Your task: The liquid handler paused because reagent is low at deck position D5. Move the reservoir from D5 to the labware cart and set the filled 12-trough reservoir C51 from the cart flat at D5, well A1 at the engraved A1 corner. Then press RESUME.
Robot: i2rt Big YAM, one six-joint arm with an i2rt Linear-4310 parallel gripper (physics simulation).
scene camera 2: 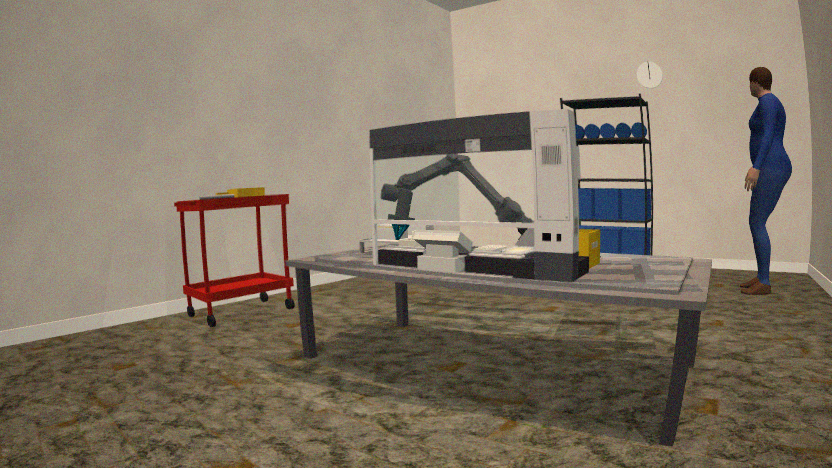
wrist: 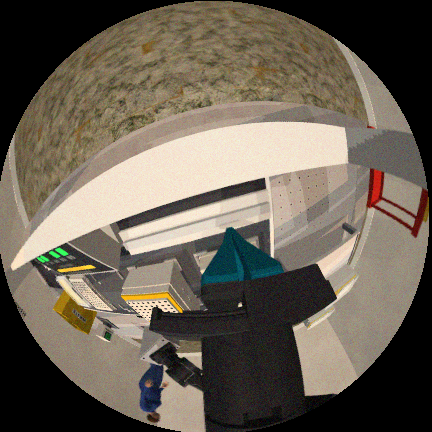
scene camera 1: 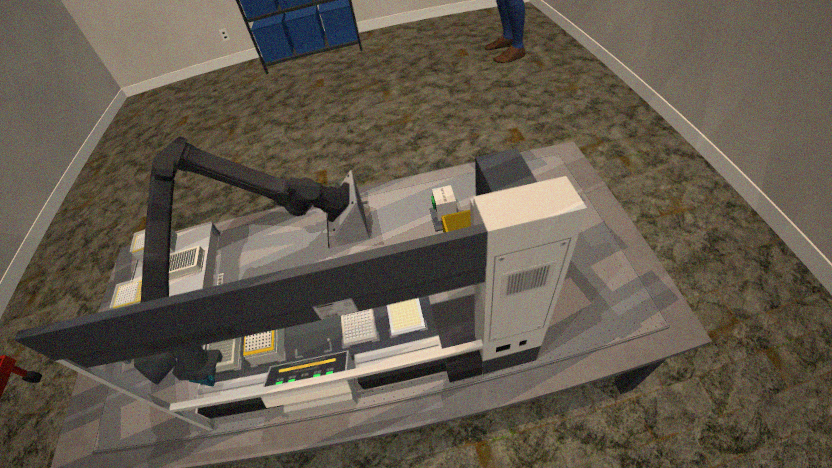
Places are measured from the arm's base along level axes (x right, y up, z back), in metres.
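Where they show: gripper, fingertip midpoint: [scene camera 2: 397,240] [wrist: 229,231] [scene camera 1: 213,384]; arm's base at its link origin: [scene camera 2: 530,231] [wrist: 162,352] [scene camera 1: 340,202].
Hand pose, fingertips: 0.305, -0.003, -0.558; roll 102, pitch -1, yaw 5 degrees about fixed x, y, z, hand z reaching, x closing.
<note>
Things, the pixels of their centre, and the offset from my fingertips, as dx, dy, dz.
- pale troughed reservoir at the middle of its body: [scene camera 1: 223,346] [scene camera 2: 415,242] +0.008, -0.023, +0.112
- pale reservoir with dark trough lines, body centre: [scene camera 1: 183,262] +0.234, -0.021, +0.420
My gripper [scene camera 1: 202,381] [scene camera 2: 399,238] [wrist: 229,231] is shut, with its teal fingers together and nothing between them. It is above the left part of the liquid handler deck. A pale troughed reservoir [scene camera 1: 225,353] on the deck is beside and below the fingers in scene camera 1; in the wrist view the fingers hide much of that spot. Another pale reservoir with dark trough lines [scene camera 1: 186,261] sits on the white labware stand [scene camera 1: 200,237] at the table's left. The control panel [scene camera 1: 306,370] [wrist: 64,260] shows a yellow bar and green marks; its button labels are unreadable.
A yellow-rimmed tip rack [scene camera 1: 259,342] [wrist: 152,303] stands beside the deck reservoir. The handler's dark top beam [scene camera 1: 349,285] [scene camera 2: 450,136] and white front rail [scene camera 1: 407,362] bound the deck. A red cart [scene camera 2: 232,202] stands left of the table. A person [scene camera 2: 770,151] stands behind right.
</note>
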